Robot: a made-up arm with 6 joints.
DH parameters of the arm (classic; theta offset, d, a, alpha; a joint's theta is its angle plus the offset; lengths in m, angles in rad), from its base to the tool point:
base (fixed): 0 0.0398 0 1.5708
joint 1: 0 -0.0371 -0.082 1.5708
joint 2: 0 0.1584 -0.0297 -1.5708
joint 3: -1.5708 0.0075 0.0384 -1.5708
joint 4: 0 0.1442 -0.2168 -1.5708
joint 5: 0 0.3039 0.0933 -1.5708
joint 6: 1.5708 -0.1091 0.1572 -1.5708
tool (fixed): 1.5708 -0.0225 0 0
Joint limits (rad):
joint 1: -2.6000..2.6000
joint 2: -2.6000..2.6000
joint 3: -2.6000..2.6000
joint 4: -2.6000..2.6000
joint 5: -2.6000..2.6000
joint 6: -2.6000..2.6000
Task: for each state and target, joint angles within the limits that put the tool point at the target. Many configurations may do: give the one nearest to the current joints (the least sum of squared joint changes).
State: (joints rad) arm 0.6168 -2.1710 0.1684 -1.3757 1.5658 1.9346
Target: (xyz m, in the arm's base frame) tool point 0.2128 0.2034 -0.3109
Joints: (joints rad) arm 1.1641 -1.8745 0.3871 -1.5461 1.8506 1.1237
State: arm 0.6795 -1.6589 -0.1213 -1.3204 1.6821 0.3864
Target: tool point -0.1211 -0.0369 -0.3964
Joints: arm 0.4579 -1.5491 -0.1002 -1.5425 2.2680 -0.1366
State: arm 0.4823 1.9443 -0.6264 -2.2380 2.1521 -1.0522
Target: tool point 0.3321 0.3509 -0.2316
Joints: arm 0.5828 1.9792 -0.6621 -2.2056 2.2307 -1.1010
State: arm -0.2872 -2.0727 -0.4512 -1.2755 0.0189 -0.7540
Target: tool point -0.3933 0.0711 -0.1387
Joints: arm -0.6542 -2.1277 -0.2608 -1.0448 0.3902 -0.4474
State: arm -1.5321 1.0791 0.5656 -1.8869 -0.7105 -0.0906
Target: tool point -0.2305 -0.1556 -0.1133
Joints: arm -1.8699 0.9191 0.5812 -1.7647 -0.4485 -0.0165
